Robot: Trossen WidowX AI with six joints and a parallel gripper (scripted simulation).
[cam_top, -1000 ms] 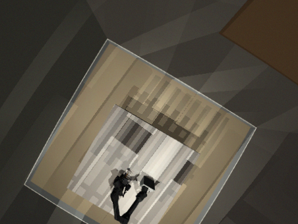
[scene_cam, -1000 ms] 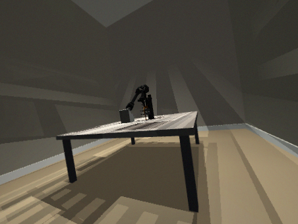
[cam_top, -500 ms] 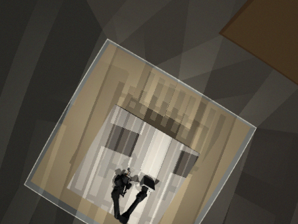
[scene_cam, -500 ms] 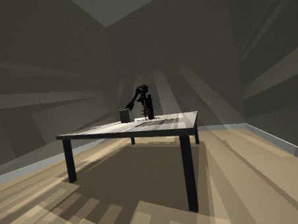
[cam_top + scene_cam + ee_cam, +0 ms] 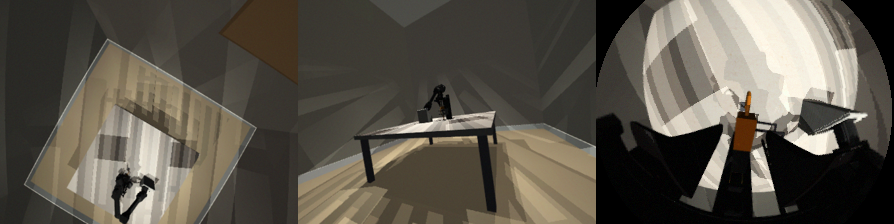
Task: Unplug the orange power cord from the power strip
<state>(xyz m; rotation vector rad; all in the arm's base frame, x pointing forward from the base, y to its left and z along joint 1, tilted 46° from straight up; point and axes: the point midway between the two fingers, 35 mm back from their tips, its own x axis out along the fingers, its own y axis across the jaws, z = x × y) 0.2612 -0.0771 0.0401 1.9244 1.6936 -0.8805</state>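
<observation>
Right now my gripper tip is 3 cm to the right of the orange plug and 1 cm above it.
</observation>
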